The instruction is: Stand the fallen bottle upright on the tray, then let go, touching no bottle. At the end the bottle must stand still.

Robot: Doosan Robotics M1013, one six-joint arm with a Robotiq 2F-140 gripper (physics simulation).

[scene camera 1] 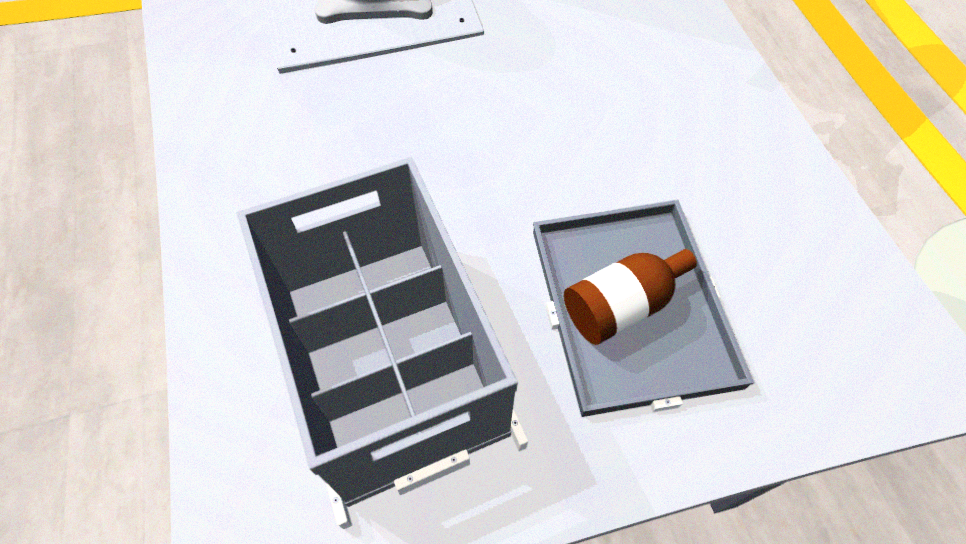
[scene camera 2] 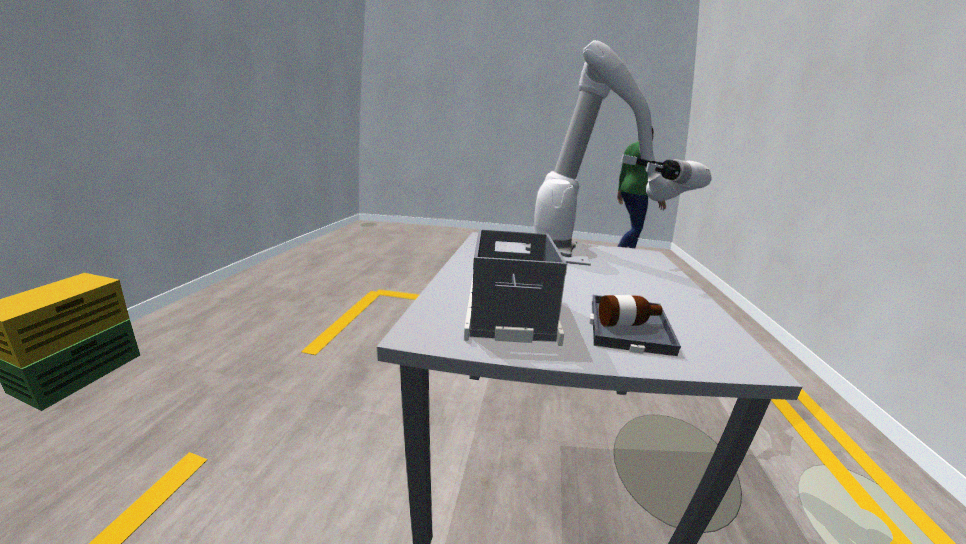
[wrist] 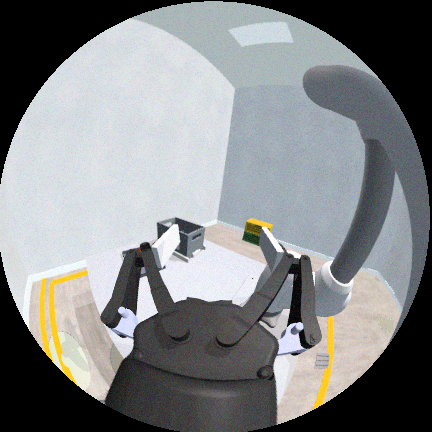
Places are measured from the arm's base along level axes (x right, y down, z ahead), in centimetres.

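Pixels of known places: gripper, fingertip midpoint: [scene camera 2: 634, 162] [wrist: 218, 234].
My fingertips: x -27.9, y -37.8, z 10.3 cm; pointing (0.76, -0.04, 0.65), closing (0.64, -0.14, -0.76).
Ahead of a thing's pixels: the offset from my fingertips to its middle. "pt": to the spot under its first point.
The brown bottle {dx -2.4, dy +34.9, dz +50.8 cm} [scene camera 1: 625, 297] [scene camera 2: 625, 310] with a white label lies on its side in the grey tray {pt dx -5.3, dy +38.6, dz +61.3 cm} [scene camera 1: 675, 381] [scene camera 2: 652, 336]. In scene camera 1 its base faces lower left, and its neck points to the upper right, over the tray's right part. My gripper [scene camera 2: 630, 160] [wrist: 218, 234] is open and empty, held high above the table and back from the tray, with its fingers roughly level. In the wrist view the tray and bottle are almost wholly hidden behind the left finger. The gripper does not show in scene camera 1.
A tall dark grey crate {dx +27.1, dy +30.3, dz +55.5 cm} [scene camera 1: 493, 418] [scene camera 2: 517, 310] [wrist: 192, 245] with dividers stands left of the tray in the scene views. Small white blocks sit against crate and tray. The arm's base plate [scene camera 1: 385, 47] is at the table's far end. A person [scene camera 2: 634, 179] stands behind the arm.
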